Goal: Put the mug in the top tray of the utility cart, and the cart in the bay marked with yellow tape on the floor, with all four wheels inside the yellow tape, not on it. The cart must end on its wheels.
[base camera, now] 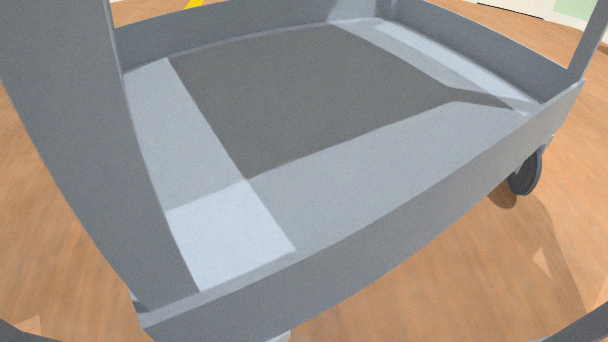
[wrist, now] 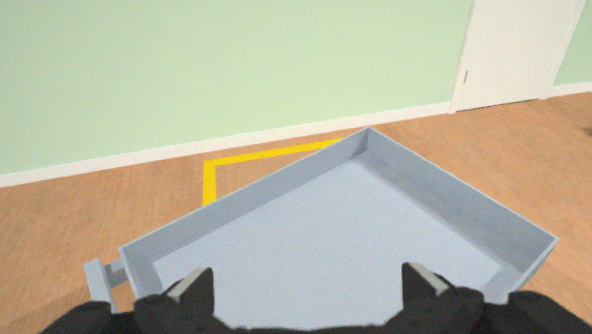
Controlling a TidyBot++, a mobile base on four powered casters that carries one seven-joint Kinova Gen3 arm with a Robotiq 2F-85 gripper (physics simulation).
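The utility cart [base camera: 390, 235] [wrist: 500, 215] is grey-blue and stands upright close in front of the base. In the base camera its lower tray, corner posts and a dark wheel [base camera: 526, 172] show. In the wrist view its top tray [wrist: 320, 225] lies below the gripper, and no mug shows on the part of it in view. The mug does not show in either view. The yellow tape [base camera: 194, 4] [wrist: 210, 182] marks a corner of the bay beyond the cart, partly hidden by the tray. My gripper [wrist: 307, 287] is open, with nothing between its fingers, above the top tray.
A pale green wall [wrist: 225, 65] with a white baseboard [wrist: 280, 134] runs behind the taped bay. A white door [wrist: 515, 55] is at the right in the wrist view. The cart's handle [wrist: 97, 282] sticks out at the left of the top tray. The floor [base camera: 450, 280] is wood.
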